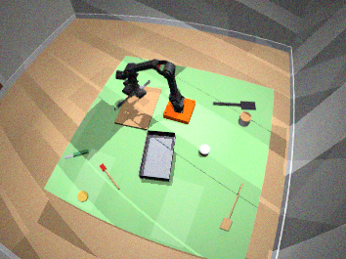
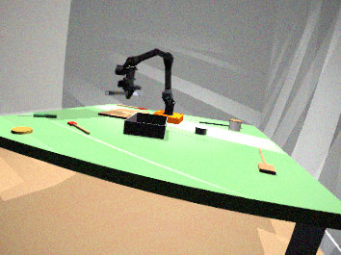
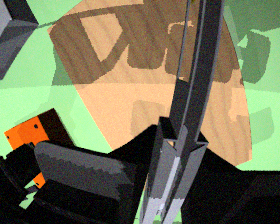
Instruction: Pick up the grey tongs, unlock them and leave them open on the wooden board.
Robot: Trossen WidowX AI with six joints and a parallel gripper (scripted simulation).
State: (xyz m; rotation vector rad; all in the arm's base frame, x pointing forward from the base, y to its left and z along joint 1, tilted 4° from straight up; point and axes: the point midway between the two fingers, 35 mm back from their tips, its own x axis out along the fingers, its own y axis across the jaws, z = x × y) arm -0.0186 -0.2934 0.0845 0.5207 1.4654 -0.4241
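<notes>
The wooden board is 10 cm below my gripper tip. Round my gripper tip: white puck (49 cm to the left, 28 cm ahead, 9 cm below); grey roasting tin (36 cm ahead, 22 cm to the left, 8 cm below); black spatula (69 cm to the left, 12 cm behind, 11 cm below).
</notes>
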